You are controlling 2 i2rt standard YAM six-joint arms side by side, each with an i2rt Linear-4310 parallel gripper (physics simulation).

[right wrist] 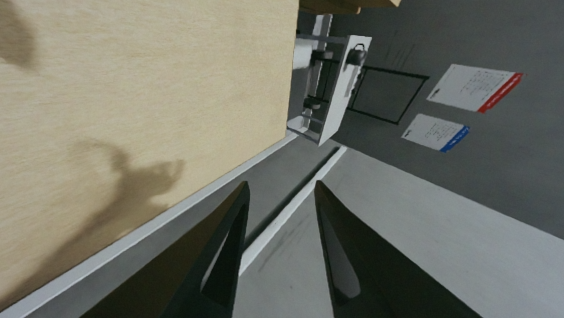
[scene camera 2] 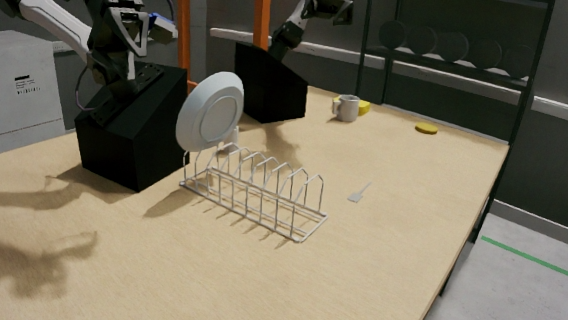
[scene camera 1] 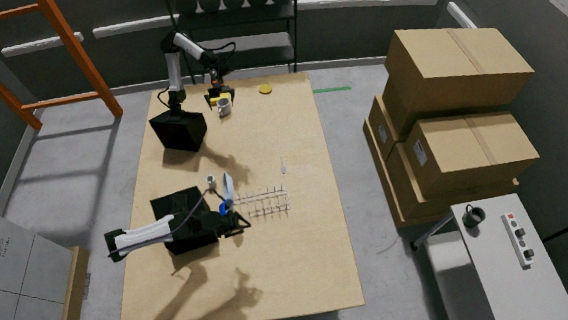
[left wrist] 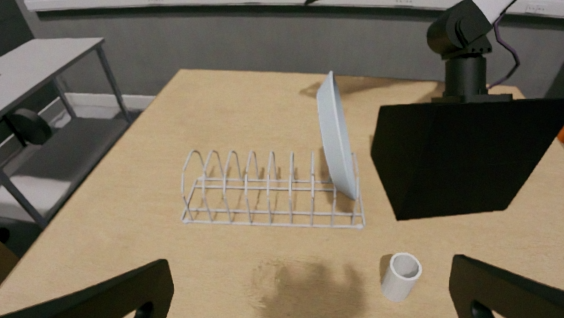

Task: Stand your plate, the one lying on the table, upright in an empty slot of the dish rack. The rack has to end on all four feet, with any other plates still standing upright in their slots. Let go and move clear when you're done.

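Places are measured from the left arm's base along level axes (x ahead, y up, z right), in metres.
Pixels of known places: left gripper, between the fingertips: [scene camera 2: 316, 20] [scene camera 1: 222, 109] [left wrist: 306, 274]; right gripper, between the fingertips: [right wrist: 281, 186] [scene camera 2: 136, 69] [scene camera 1: 247, 228]; left arm's base, origin of its link: [scene camera 1: 176, 116]; right arm's base, origin of its link: [scene camera 2: 128, 94] [left wrist: 464, 101].
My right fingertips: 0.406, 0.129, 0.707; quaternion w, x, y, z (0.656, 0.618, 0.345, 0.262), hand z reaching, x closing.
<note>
For each thing: its top centre in the pictures, then the offset to it from my right fingertips, as dx, dy, dz.
- light blue-grey plate, centre of its top: [left wrist: 341, 79] [scene camera 2: 215, 71] [scene camera 1: 224, 183] -0.102, -0.052, -0.226
- grey mug, centre of its top: [scene camera 2: 346, 97] [scene camera 1: 222, 103] -0.178, -0.237, -0.878
- yellow block, centre of its top: [scene camera 2: 351, 101] [scene camera 1: 217, 95] -0.226, -0.283, -1.005
- yellow disc, centre of its top: [scene camera 2: 426, 126] [scene camera 1: 265, 88] +0.088, -0.306, -1.056
- small spatula, centre of its top: [scene camera 2: 362, 190] [scene camera 1: 282, 164] +0.156, -0.319, -0.466
- white cylinder, centre of its top: [left wrist: 405, 265] [scene camera 2: 230, 127] [scene camera 1: 210, 178] -0.220, -0.250, -0.369
The light blue-grey plate [scene camera 1: 228, 187] [scene camera 2: 212, 112] [left wrist: 336, 137] stands on edge, somewhat tilted, in the end slot of the dish rack [scene camera 2: 300, 241] [left wrist: 272, 225], beside the right arm's base. The rack looks level on the table; not all its feet show clearly. The right gripper [scene camera 1: 245, 225] [scene camera 2: 137, 62] [right wrist: 281, 182] is open and empty, apart from the plate and above the table. The plate does not show in the right wrist view. The left gripper [scene camera 1: 220, 102] [left wrist: 311, 259] is wide open and empty, over the mug's end of the table, far from the rack.
A grey mug [scene camera 1: 224, 107] [scene camera 2: 348, 108] stands by a yellow block [scene camera 2: 364, 107]. A yellow disc [scene camera 1: 265, 89] [scene camera 2: 426, 128] and a small spatula [scene camera 1: 283, 169] [scene camera 2: 356, 197] lie on the table. A white cylinder [scene camera 1: 211, 181] [left wrist: 401, 276] stands near the plate and the right arm's black base [left wrist: 460, 160].
</note>
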